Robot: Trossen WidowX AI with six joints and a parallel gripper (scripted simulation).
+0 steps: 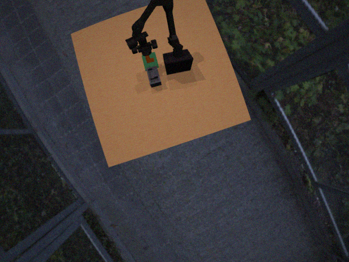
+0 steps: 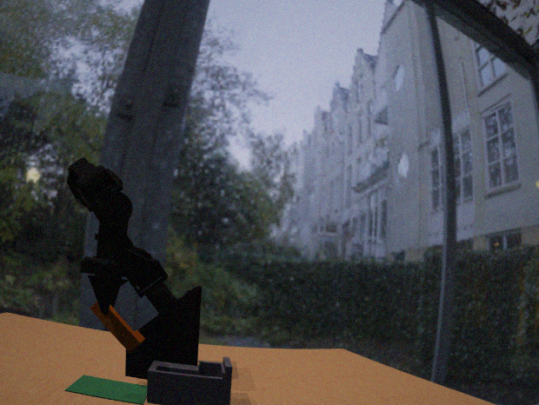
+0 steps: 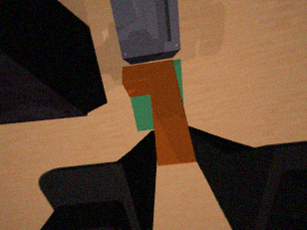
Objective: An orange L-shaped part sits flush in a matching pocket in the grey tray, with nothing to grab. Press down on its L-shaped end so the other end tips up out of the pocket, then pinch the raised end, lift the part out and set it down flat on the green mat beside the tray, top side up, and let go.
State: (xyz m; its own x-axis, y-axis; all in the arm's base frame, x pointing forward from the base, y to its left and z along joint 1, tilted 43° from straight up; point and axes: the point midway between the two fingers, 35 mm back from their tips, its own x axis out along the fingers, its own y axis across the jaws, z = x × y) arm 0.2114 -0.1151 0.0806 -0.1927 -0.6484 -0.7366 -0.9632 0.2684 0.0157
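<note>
My gripper tip is 170 mm above the green mat, 10 mm to the right of it and 10 mm past it. Round my gripper tip: orange L-shaped part: 30 mm to the left, 30 mm below, 10 mm behind.
</note>
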